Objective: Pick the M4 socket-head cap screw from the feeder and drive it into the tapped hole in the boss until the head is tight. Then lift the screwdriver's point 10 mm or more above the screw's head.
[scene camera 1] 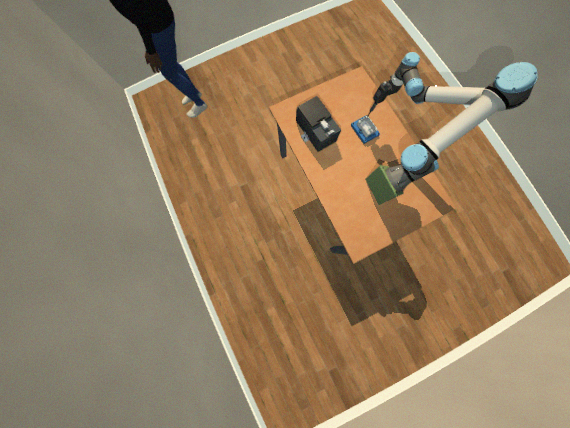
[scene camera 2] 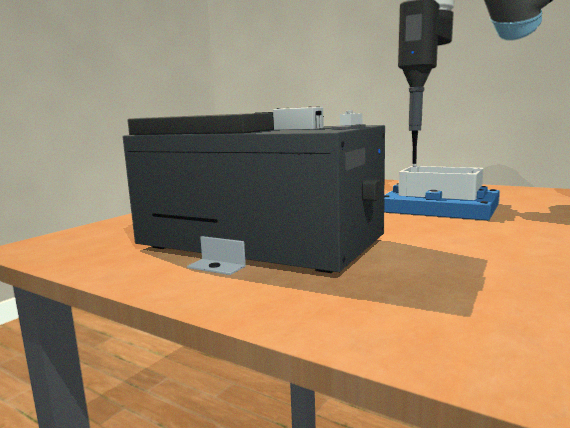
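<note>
The black feeder [scene camera 1: 314, 114] [scene camera 2: 235, 190] stands on the table, with small pale blocks on its top. A pale open-topped housing [scene camera 1: 368, 126] [scene camera 2: 440, 185] sits in a blue fixture [scene camera 2: 435, 206]; the boss and its tapped hole are too small or hidden to make out. My screwdriver [scene camera 1: 369, 114] [scene camera 2: 414, 164] points down in scene camera 2, its thin black bit at the housing's left far corner, about level with the rim. A tiny pale piece shows at the bit's point and looks like the screw; its lower part is hidden behind the wall.
A green block [scene camera 1: 382, 186] is at the arm's base on the wooden table [scene camera 1: 345, 200] [scene camera 2: 400, 320]. A grey bracket [scene camera 2: 222, 250] is at the feeder's foot. A person [scene camera 1: 167, 55] stands beyond the table, at the upper left of scene camera 1.
</note>
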